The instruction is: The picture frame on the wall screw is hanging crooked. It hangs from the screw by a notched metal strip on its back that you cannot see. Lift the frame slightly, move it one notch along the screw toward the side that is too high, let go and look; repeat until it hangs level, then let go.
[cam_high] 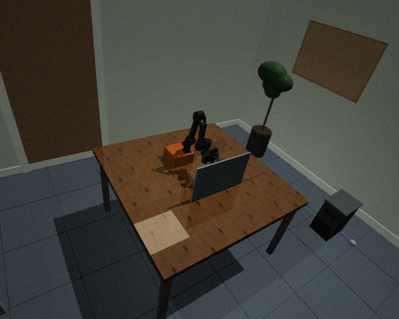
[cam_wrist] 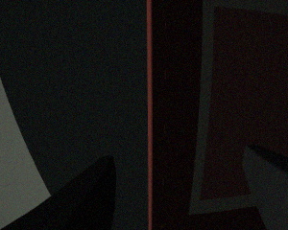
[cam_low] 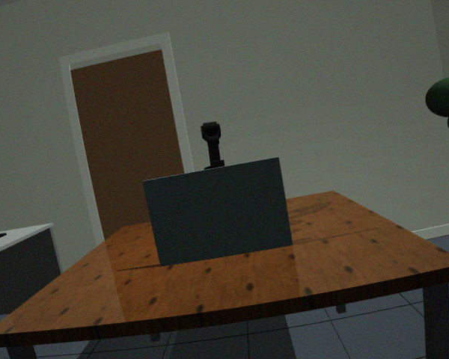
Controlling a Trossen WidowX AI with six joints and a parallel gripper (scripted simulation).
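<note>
My gripper tip is now 50 mm above the picture frame, 30 mm short of it and 10 mm to the right of it. The rest, counted from my gripper tip: grey wall panel (70 mm below, 50 mm ahead).
</note>
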